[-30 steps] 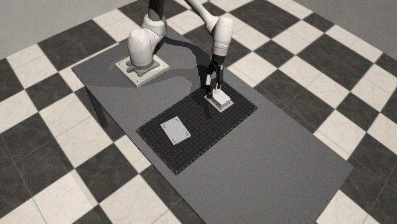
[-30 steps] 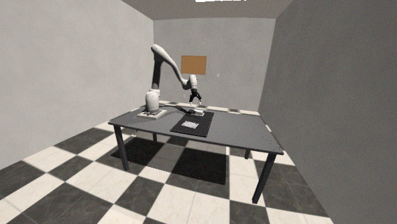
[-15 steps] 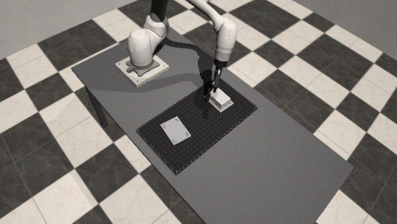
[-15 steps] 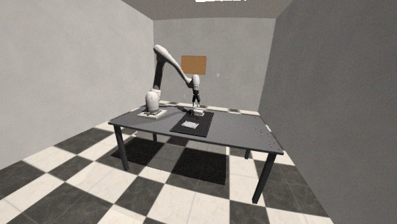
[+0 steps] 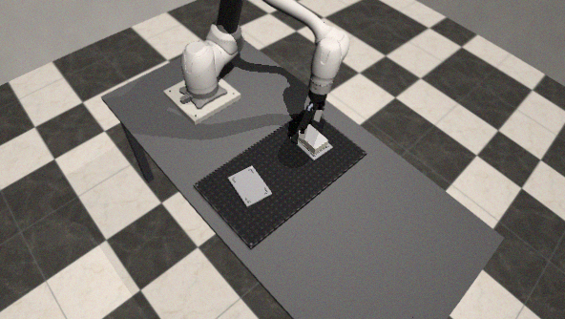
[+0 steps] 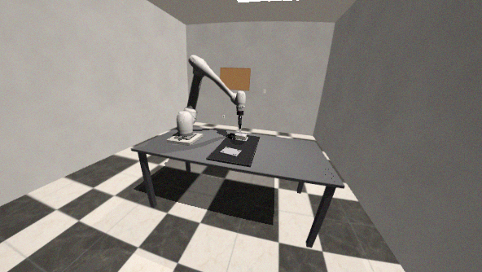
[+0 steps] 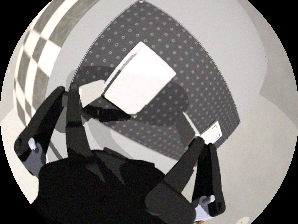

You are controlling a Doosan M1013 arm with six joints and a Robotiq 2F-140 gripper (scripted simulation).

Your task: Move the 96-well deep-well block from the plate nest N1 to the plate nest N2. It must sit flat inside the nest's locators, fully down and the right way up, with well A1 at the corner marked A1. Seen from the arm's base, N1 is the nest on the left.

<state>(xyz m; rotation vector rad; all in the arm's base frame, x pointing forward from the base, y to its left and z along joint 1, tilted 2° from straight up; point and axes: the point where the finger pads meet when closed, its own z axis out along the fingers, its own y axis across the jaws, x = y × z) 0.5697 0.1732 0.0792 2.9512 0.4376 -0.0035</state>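
My gripper is now 80 mm above the white 96-well deep-well block, 20 mm to the right of it and 10 mm short of it.
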